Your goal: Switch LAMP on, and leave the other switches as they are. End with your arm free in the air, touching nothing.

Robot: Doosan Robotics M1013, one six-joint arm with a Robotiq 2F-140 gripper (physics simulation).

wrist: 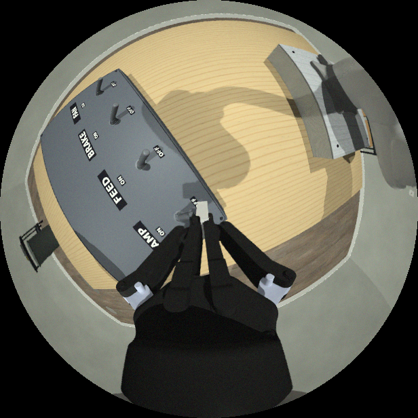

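The dark grey switch panel [75, 180] lies at the left of the wrist view. The LAMP switch [183, 215] is at its near end, right beside my fingertips and partly hidden by them; I cannot tell which way its lever leans or whether the fingers touch it. The LAMP label [146, 235] is partly covered by my gripper. My gripper [202, 208] is shut with nothing in it, its tips over the panel's near right edge, close to the LAMP OFF mark. The FEED switch [143, 158], BRAKE switch [115, 114] and FAN switch [99, 87] have levers standing on the OFF side.
A wooden table [210, 45] carries the panel. A grey metal block [320, 110] stands at the right, with part of the grey robot arm [380, 100] beyond it. A dark object with a wire frame [41, 246] is beyond the table's left edge.
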